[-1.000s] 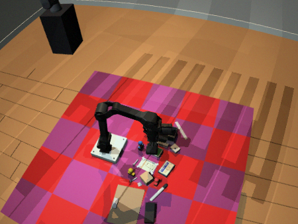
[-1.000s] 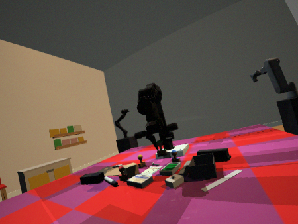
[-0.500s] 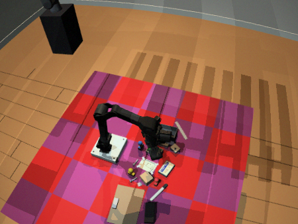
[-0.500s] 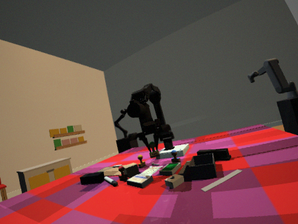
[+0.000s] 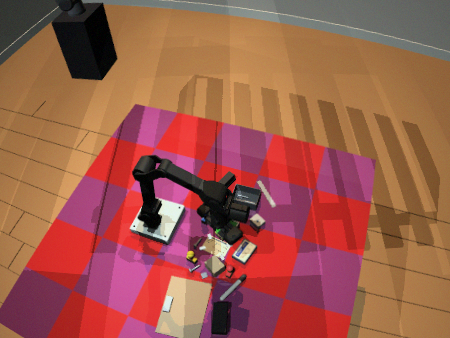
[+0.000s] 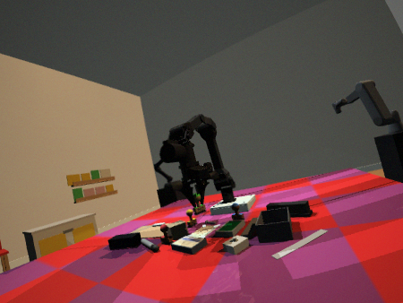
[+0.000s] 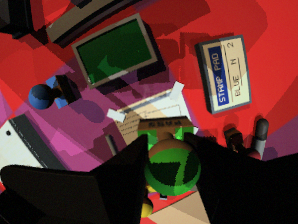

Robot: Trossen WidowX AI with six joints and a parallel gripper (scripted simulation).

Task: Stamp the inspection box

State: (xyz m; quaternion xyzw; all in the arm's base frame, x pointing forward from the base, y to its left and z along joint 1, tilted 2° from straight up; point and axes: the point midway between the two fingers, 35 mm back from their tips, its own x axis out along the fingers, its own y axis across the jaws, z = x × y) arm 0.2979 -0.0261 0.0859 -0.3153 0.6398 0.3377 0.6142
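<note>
Now: the white card 2 cm behind my gripper tip, 1 cm to the right of it and 10 cm below it. The rest, counted from my gripper tip: green ink pad: 9 cm to the left, 9 cm below; then green-knobbed stamp: right at my gripper tip; then labelled tin: 10 cm ahead, 2 cm to the right, 8 cm below.
</note>
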